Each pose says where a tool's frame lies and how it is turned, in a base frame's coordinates. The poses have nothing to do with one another.
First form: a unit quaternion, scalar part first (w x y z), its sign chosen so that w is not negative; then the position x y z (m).
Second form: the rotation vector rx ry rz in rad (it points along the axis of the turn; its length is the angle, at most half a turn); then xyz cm. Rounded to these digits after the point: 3 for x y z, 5 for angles.
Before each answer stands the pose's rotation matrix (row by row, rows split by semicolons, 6 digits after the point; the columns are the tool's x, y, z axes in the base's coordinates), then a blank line. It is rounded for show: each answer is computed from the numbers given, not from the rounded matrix.
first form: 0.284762 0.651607 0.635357 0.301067 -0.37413 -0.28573 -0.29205
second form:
0.011361 0.656541 0.754205; 0.999470 -0.030465 0.011464; 0.030504 0.753675 -0.656539

1.74293 1.69946 0.80530 -37.413 -28.573 -29.205
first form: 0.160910 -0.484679 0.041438 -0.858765 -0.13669 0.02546 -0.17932
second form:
-0.478389 0.236199 0.845786; -0.316536 -0.944782 0.084808; 0.819115 -0.227150 0.526738

-1.38404 0.11833 -2.45227 -13.669 2.546 -17.932
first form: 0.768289 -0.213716 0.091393 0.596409 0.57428 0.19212 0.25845
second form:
0.271886 -0.955494 -0.114492; 0.877366 0.197243 0.437407; -0.395357 -0.219376 0.891945

-0.46384 0.19836 1.29443 57.428 19.212 25.845
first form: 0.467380 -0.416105 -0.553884 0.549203 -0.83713 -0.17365 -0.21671
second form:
-0.216824 -0.052425 -0.974802; 0.974322 0.050464 -0.219431; 0.060696 -0.997349 0.040137

-1.02087 -1.35890 1.34741 -83.713 -17.365 -21.671
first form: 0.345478 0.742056 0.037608 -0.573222 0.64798 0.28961 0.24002
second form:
0.340004 0.451886 -0.824740; -0.340257 -0.758461 -0.555844; -0.876711 0.469613 -0.104123

1.92633 0.09763 -1.48805 64.798 28.961 24.002
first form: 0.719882 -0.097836 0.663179 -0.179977 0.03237 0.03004 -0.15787
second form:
0.055604 0.129359 0.990038; -0.388890 0.916073 -0.097853; -0.919605 -0.379575 0.101244

-0.21627 1.46598 -0.39785 3.237 3.004 -15.787
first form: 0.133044 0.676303 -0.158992 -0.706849 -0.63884 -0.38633 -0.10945
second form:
-0.049827 -0.026969 -0.998394; -0.403137 -0.914042 0.044811; -0.913782 0.404723 0.034672

1.96162 -0.46116 -2.05021 -63.884 -38.633 -10.945
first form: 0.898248 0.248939 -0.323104 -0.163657 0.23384 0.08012 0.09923
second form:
0.737640 0.133143 -0.661936; -0.454876 0.822492 -0.341461; 0.498974 0.552974 0.667266

0.51548 -0.66906 -0.33889 23.384 8.012 9.923
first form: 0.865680 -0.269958 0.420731 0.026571 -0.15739 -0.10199 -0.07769
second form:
0.644559 -0.273163 0.714091; -0.181155 0.852833 0.489753; -0.742783 -0.445036 0.500216

-0.56547 0.88129 0.05566 -15.739 -10.199 -7.769
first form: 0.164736 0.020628 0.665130 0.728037 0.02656 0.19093 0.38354
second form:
-0.944873 -0.212427 0.249178; 0.267309 -0.060928 0.961683; -0.189106 0.975276 0.114352

0.05878 1.89532 2.07457 2.656 19.093 38.354
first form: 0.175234 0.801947 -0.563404 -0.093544 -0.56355 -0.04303 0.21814
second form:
0.347651 -0.870856 -0.347490; -0.936424 -0.303738 -0.175651; 0.047420 0.386463 -0.921085

2.27203 -1.59620 -0.26502 -56.355 -4.303 21.814
